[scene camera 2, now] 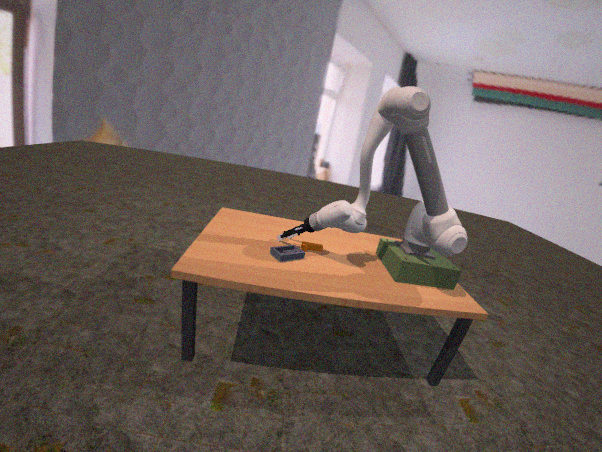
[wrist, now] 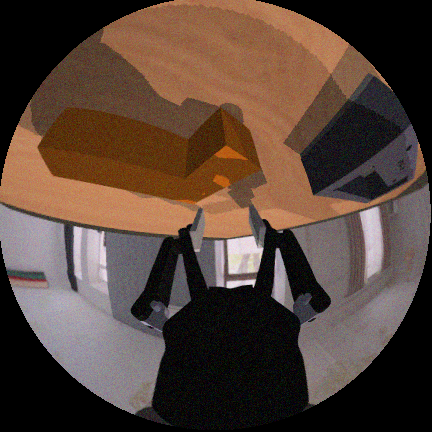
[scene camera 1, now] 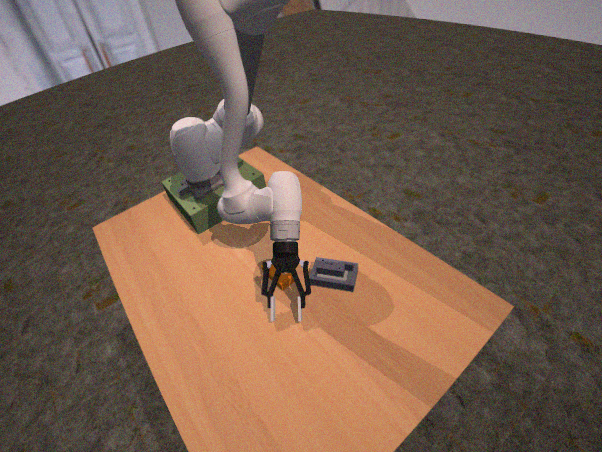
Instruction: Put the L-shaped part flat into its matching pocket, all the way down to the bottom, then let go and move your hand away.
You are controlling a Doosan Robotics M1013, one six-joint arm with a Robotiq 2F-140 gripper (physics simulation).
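Places are measured from the arm's base along level axes (x back, y left, z down), in metres.
Where they show: gripper, between the fingertips: (scene camera 2: 282, 237) (wrist: 226, 214) (scene camera 1: 286, 320); arm's base, origin of its link: (scene camera 2: 414, 251) (scene camera 1: 207, 181).
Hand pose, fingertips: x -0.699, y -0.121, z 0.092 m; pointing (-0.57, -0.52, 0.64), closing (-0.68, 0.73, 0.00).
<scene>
Each offset is from my fingertips to the centre of the thing. Level surfaces: height alone.
The orange L-shaped part {dx +0.156, dy +0.087, dz -0.004 m} (scene camera 1: 285, 283) (scene camera 2: 312, 247) (wrist: 125, 145) lies low over or on the table, left of the pocket block in the scene camera 1 view. Its short leg shows just ahead of the fingertips in the wrist view. My gripper (scene camera 1: 286, 309) (scene camera 2: 280, 238) (wrist: 226, 214) is tilted, its fingers partly closed and shut on the L-shaped part; the contact itself cannot be made out. The dark grey block {dx +0.024, dy +0.213, dz -0.007 m} (scene camera 1: 332, 286) (scene camera 2: 290, 257) (wrist: 350, 135) with the recessed pocket stands beside the part, apart from it. The pocket's floor shows pale in the scene camera 1 view.
The wooden table {dz +0.011 m} (scene camera 1: 240, 380) (scene camera 2: 240, 227) carries everything. The arm's green base block (scene camera 1: 209, 220) (scene camera 2: 425, 273) stands at the table's far end in the scene camera 1 view. The arm reaches over the table from there and casts shadows around the part and the grey block.
</scene>
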